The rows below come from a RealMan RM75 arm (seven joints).
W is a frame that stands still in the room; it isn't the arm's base.
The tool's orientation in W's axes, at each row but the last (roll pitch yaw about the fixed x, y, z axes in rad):
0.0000, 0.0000, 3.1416
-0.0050, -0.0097, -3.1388
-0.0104, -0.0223, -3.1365
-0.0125, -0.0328, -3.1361
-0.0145, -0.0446, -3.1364
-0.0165, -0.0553, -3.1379
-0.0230, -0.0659, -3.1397
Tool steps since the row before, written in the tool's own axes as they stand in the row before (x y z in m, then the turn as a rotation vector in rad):
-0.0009, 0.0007, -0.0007, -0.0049, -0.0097, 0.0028
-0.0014, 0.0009, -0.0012, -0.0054, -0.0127, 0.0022
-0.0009, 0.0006, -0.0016, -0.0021, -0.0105, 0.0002
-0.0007, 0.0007, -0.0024, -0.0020, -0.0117, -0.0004
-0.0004, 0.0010, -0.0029, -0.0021, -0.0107, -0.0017
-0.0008, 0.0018, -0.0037, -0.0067, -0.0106, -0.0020
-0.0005, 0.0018, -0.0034, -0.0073, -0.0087, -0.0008
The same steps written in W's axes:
0.0009, -0.0007, -0.0007, 0.0049, 0.0097, 0.0028
0.0014, -0.0009, -0.0012, 0.0054, 0.0127, 0.0022
0.0009, -0.0006, -0.0016, 0.0021, 0.0105, 0.0003
0.0006, -0.0007, -0.0024, 0.0019, 0.0117, -0.0003
0.0003, -0.0010, -0.0029, 0.0020, 0.0107, -0.0016
0.0006, -0.0017, -0.0038, 0.0065, 0.0107, -0.0022
0.0003, -0.0017, -0.0035, 0.0072, 0.0087, -0.0011

